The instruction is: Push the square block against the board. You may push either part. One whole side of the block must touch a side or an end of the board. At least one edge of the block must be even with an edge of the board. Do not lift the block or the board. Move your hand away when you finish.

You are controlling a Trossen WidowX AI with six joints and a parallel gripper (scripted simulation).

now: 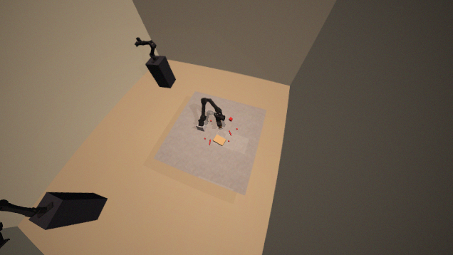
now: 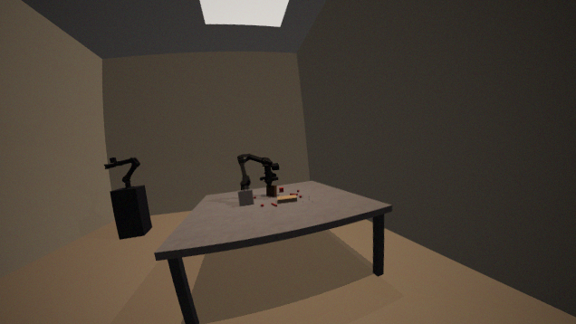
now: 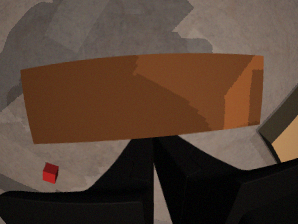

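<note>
The square block lies 2 cm ahead of my gripper tip, 1 cm to the left of it and 3 cm below it. The rest, counted from my gripper tip: board: 7 cm ahead, 23 cm to the right, 7 cm below.
</note>
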